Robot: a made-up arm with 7 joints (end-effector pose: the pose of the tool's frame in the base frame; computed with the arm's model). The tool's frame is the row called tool.
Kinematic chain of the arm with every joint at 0, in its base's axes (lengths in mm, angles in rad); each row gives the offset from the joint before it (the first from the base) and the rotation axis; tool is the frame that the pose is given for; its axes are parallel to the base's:
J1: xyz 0 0 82.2 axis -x
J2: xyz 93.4 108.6 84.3 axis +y
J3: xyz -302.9 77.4 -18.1 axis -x
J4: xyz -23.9 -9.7 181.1 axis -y
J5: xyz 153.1 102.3 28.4 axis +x
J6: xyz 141.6 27.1 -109 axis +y
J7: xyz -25.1 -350 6.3 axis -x
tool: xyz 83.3 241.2 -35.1
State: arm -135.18 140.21 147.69 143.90 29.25 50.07 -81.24
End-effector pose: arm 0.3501 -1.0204 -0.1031 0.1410 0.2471 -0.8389 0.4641
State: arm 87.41 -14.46 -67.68 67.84 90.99 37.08 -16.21
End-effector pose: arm -0.1343 0.3906 0.2983 0.4072 0.0457 0.6795 0.6086
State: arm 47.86 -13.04 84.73 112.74 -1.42 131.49 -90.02
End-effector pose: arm -0.1948 0.7797 -0.3738 -0.3326 -0.1684 -0.0962 0.9229
Working (the frame after each row of the table, in the pose's form):
after J1: 0.0000 0.0000 0.0822 -0.4056 0.0000 0.0000 0.9140
after J2: 0.0934 0.1354 0.0582 -0.4030 -0.1038 0.0461 0.9081
after J3: -0.1976 0.1236 -0.0568 -0.9097 -0.1077 -0.0359 0.3994
after J4: -0.2268 0.2589 -0.1763 -0.5337 -0.3922 0.7376 0.1315
after J5: -0.2897 0.2730 -0.3511 -0.5353 -0.4013 0.7326 0.1249
after J6: -0.2426 0.3918 -0.4790 -0.8879 -0.0510 -0.1871 0.4172
after J7: -0.3504 0.6245 -0.2394 -0.3326 -0.1684 -0.0962 0.9229

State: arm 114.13 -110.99 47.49 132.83 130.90 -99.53 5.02
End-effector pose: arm 0.1593 -0.6920 -0.2946 0.1663 0.5993 0.7762 0.1034
Working (the frame after each row of the table, in the pose's form):
after J1: 0.0000 0.0000 0.0822 -0.8393 0.0000 0.0000 0.5437
after J2: 0.0934 0.0325 -0.0514 -0.4754 -0.4480 0.6916 0.3080
after J3: 0.2188 -0.2513 -0.0090 -0.5592 -0.6886 0.4527 0.0905
after J4: 0.1064 -0.3659 -0.0968 -0.1911 0.3584 -0.6936 0.5949
after J5: 0.1629 -0.5245 -0.1766 0.4617 -0.4820 -0.6142 0.4210
after J6: 0.2399 -0.6878 -0.1848 0.1707 0.6327 0.7492 0.0960
after J7: 0.2402 -0.6278 -0.5305 0.1663 0.5993 0.7762 0.1034

